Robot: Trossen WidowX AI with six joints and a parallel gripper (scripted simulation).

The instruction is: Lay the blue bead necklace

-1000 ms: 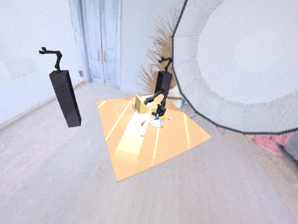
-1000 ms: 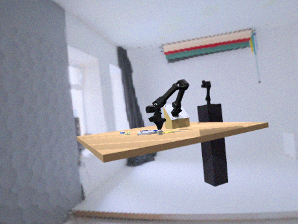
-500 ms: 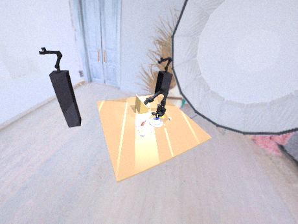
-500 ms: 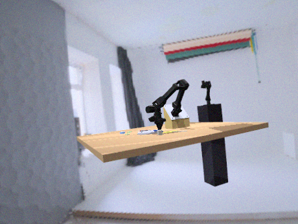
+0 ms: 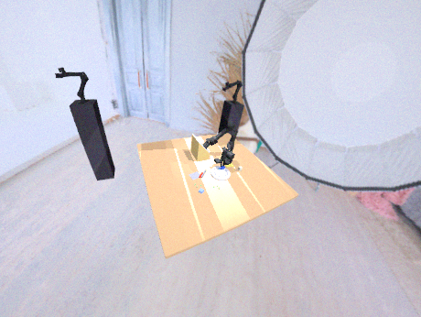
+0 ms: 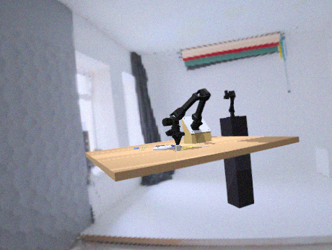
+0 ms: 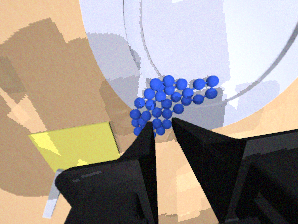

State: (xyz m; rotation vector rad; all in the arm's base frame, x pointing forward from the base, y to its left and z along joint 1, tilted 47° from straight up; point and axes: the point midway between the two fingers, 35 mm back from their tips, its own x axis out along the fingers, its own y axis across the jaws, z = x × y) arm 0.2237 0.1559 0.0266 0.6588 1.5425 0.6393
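The round bead board is 80 mm ahead of my gripper tip, 60 mm to the right of it and 10 mm below it. Also, from my gripper tip: yellow flat piece 50 mm behind, 100 mm to the left, 20 mm below; then grey-white stick 90 mm behind, 170 mm to the left, 10 mm below; then white cylinder 80 mm ahead, 180 mm to the left.
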